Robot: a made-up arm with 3 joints. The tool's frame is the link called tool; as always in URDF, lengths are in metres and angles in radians. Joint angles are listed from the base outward. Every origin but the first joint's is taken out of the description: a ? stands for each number. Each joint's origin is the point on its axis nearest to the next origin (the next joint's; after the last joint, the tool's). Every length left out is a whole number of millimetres.
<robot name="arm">
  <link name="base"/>
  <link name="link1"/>
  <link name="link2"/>
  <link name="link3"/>
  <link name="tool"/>
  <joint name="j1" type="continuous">
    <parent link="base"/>
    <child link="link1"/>
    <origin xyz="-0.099 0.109 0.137" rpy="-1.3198 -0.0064 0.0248"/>
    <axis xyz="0 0 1"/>
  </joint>
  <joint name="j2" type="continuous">
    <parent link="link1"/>
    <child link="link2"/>
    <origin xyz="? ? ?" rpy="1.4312 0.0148 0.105"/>
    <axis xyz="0 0 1"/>
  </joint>
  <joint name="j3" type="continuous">
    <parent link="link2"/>
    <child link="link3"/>
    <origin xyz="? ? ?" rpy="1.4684 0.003 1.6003"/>
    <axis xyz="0 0 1"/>
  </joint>
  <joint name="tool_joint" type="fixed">
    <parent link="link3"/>
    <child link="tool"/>
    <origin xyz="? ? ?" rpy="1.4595 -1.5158 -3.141"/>
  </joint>
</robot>
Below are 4 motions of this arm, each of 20 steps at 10 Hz.
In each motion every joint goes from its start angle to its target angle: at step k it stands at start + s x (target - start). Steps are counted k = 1, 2, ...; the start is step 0. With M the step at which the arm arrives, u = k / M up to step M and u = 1 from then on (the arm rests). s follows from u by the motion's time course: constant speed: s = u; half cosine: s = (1 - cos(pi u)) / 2; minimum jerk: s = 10 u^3 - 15 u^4 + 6 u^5.
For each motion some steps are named. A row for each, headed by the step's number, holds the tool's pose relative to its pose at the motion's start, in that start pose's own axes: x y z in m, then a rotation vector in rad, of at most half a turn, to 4 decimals.
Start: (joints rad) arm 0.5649 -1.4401 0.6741
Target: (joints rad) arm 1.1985 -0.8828 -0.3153
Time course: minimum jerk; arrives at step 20
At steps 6, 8, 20:
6: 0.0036 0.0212 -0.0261 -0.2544 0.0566 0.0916
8: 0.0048 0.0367 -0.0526 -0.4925 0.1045 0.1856
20: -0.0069 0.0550 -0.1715 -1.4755 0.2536 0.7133

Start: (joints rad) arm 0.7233 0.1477 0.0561
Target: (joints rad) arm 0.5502 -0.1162 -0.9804
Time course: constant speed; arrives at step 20
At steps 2, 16, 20:
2: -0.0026 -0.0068 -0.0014 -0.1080 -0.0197 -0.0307
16: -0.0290 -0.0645 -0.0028 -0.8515 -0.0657 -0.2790
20: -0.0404 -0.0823 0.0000 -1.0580 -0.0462 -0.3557

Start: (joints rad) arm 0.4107 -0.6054 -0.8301
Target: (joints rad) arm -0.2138 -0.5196 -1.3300
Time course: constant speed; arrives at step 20
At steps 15, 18, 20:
15: -0.0357 -0.0631 -0.0137 -0.1157 -0.1492 -0.3675
18: -0.0452 -0.0742 -0.0187 -0.1401 -0.1628 -0.4486
20: -0.0520 -0.0812 -0.0224 -0.1564 -0.1686 -0.5037

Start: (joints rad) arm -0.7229 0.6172 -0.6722
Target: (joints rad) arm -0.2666 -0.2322 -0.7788
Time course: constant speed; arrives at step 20
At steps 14, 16, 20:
14: -0.0495 -0.0238 -0.1044 -0.0556 0.6090 -0.1544
16: -0.0608 -0.0260 -0.1150 -0.0770 0.6980 -0.1661
20: -0.0852 -0.0304 -0.1318 -0.1301 0.8755 -0.1822

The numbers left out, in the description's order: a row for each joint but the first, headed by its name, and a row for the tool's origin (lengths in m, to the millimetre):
j2: 0.033 -0.134 0
j3: 0.161 -0.083 0
tool: 0.043 -0.023 0

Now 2 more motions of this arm.
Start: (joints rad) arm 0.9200 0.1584 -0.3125
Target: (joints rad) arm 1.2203 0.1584 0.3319
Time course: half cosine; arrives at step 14
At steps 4, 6, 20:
4: 0.0046 0.0071 -0.0043 0.1286 0.0562 0.0269
6: 0.0093 0.0141 -0.0089 0.2653 0.1196 0.0490
20: 0.0237 0.0315 -0.0243 0.6774 0.3310 0.0721

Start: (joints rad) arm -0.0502 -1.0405 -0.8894
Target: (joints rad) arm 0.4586 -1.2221 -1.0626
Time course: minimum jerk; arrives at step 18
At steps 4, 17, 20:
4: 0.0008 0.0019 0.0000 -0.0478 0.0122 0.0137
17: 0.0070 0.0187 0.0032 -0.6415 0.1219 0.1655
20: 0.0070 0.0188 0.0032 -0.6425 0.1220 0.1657

